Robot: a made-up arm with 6 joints.
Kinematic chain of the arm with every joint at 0, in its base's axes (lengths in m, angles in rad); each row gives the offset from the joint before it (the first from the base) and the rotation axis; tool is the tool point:
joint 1: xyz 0 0 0.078 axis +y
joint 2: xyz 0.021 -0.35 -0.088 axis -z
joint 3: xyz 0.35 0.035 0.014 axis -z
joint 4: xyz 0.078 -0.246 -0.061 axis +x
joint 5: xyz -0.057 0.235 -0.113 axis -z
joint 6: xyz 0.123 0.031 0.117 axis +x
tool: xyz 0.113 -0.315 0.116
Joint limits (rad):
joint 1: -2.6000..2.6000
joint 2: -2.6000..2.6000
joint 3: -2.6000..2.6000
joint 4: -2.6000..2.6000
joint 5: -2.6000..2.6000
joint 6: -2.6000..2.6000
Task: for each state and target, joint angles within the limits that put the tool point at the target. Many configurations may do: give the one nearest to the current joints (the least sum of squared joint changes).
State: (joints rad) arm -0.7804 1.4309 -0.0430 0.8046 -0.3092 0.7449
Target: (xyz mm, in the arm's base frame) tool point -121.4 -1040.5 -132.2
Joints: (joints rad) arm -0.6007 1.7176 -0.0027 0.8569 -0.4662 0.4718
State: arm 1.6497 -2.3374 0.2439 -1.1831 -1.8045 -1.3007
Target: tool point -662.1 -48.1 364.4
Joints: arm 1.5371 -2.3688 0.1959 -1.7135 -1.6412 -0.8337
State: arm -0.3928 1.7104 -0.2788 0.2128 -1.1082 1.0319
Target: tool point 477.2 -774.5 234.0
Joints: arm -0.6396 1.3789 -0.4875 0.4351 -1.3326 1.0789
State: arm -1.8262 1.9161 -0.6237 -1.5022 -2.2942 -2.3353
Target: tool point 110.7 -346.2 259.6
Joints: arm -2.3300 1.8486 -0.0998 -1.0205 -2.3089 -2.1602
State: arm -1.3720 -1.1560 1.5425 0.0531 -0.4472 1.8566
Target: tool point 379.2 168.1 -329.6
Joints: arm -0.7713 -1.7300 1.3503 -0.2272 -0.7563 2.1541
